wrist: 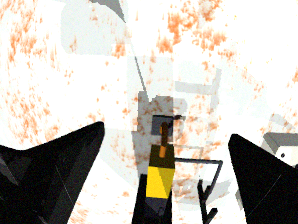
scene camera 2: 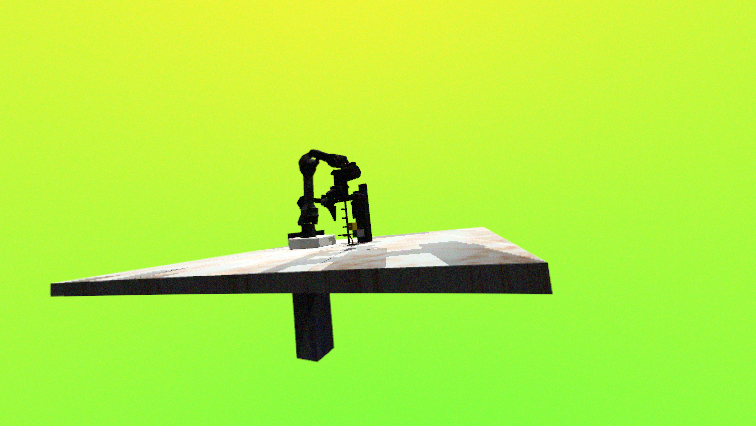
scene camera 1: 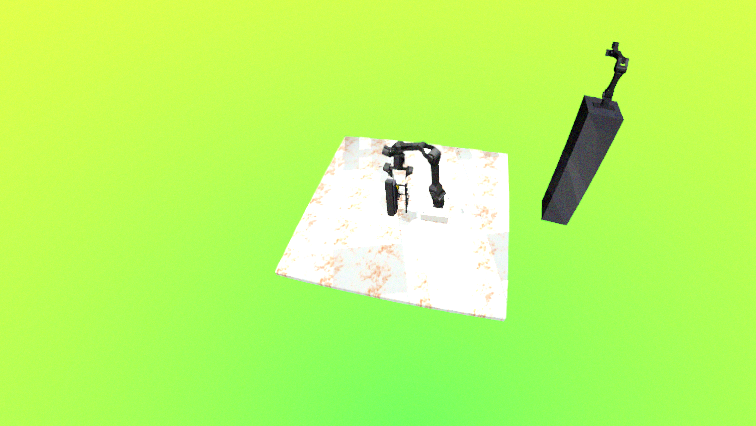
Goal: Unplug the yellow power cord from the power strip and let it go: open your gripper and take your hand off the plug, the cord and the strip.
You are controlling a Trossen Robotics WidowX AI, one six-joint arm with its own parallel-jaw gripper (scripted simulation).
Labels:
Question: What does the gripper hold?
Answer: Nothing.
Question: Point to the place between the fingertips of the gripper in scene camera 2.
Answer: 344,220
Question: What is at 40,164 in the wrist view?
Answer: The gripper.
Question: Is the gripper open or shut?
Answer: Open.

